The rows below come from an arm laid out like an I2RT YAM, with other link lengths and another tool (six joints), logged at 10 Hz.
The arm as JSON. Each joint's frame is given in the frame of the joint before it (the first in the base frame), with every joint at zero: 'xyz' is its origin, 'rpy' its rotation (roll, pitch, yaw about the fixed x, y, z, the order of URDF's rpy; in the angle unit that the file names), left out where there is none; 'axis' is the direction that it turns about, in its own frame. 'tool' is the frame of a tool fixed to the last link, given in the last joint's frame.
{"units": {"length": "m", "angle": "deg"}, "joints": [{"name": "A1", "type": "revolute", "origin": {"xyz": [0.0, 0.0, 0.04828]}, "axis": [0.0, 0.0, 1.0]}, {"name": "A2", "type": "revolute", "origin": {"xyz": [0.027, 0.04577, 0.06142], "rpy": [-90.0, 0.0, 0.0]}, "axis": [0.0, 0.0, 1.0]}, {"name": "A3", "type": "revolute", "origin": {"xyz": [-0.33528, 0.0, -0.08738], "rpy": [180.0, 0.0, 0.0]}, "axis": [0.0, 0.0, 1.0]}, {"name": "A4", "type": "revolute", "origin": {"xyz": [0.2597, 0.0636, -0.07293]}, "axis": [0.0, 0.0, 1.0]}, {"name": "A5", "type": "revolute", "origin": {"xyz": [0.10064, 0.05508, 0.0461], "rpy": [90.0, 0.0, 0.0]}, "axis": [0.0, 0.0, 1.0]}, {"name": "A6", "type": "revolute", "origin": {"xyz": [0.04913, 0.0, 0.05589], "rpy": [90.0, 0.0, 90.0]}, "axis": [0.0, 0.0, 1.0]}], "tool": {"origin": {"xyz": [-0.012, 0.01, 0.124], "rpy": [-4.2, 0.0, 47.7]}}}
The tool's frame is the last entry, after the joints.
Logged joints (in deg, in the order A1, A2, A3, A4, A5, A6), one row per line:
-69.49 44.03 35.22 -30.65 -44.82 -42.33
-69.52 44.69 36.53 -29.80 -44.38 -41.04
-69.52 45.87 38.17 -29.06 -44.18 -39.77
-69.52 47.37 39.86 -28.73 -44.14 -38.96
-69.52 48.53 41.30 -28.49 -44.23 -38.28
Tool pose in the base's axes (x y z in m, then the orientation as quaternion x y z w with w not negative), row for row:
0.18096 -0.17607 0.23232 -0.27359 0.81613 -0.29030 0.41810
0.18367 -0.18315 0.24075 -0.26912 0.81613 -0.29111 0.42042
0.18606 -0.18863 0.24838 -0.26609 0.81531 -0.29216 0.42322
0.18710 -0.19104 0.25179 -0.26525 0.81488 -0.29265 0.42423
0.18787 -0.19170 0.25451 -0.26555 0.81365 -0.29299 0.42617
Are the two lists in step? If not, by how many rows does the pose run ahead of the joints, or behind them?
The pose runs 2 rows ahead of the joints: the pose in row i belongs to the joints in row i + 2.
